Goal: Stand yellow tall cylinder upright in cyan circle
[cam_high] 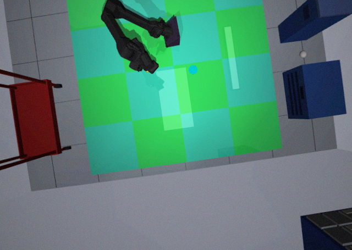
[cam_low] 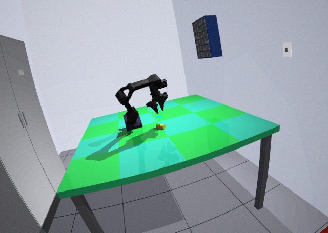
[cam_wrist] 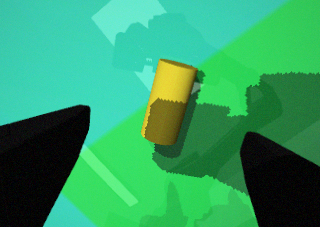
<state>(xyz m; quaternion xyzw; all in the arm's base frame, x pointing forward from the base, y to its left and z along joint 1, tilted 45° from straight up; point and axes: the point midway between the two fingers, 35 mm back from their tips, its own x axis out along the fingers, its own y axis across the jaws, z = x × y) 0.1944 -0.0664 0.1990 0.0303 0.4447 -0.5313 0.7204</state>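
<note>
The yellow tall cylinder is 11 cm below my gripper tip, 2 cm behind it and 1 cm to the left of it. Round my gripper tip: cyan circle 29 cm to the left, 12 cm below, 6 cm ahead.
</note>
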